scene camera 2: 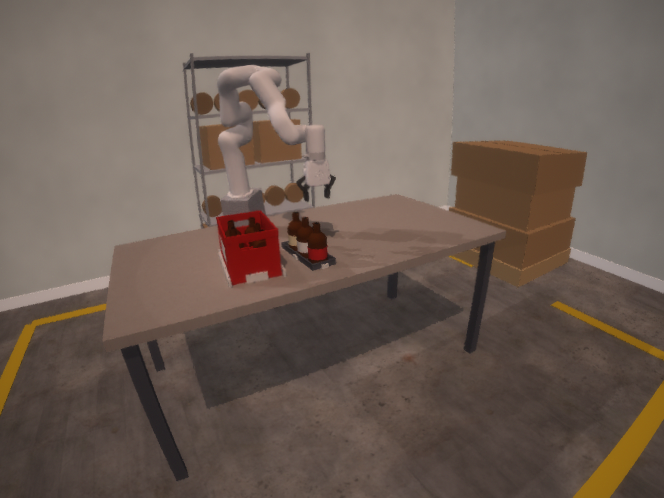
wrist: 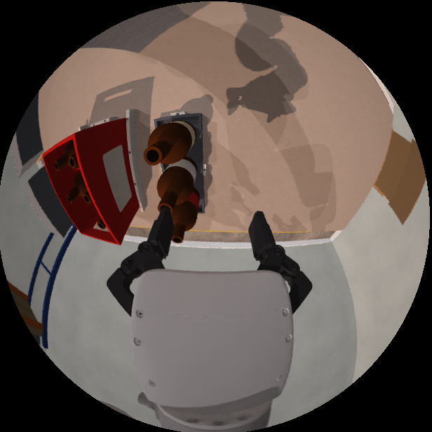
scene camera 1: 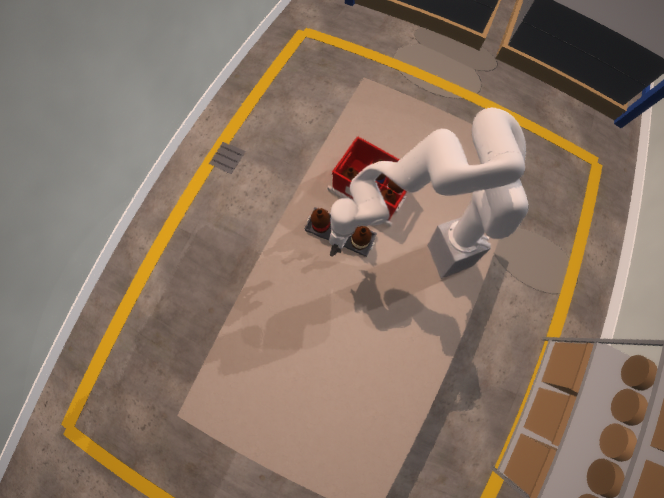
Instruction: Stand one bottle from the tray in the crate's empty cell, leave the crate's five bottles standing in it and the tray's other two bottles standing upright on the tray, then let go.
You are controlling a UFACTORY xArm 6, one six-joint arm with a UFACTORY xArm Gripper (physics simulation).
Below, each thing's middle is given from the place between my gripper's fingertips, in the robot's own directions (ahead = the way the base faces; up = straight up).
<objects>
The cream-labelled bottle (wrist: pixel 168 143) lies 5 cm behind my hand, 7 cm to the right of it and 13 cm below it.
</objects>
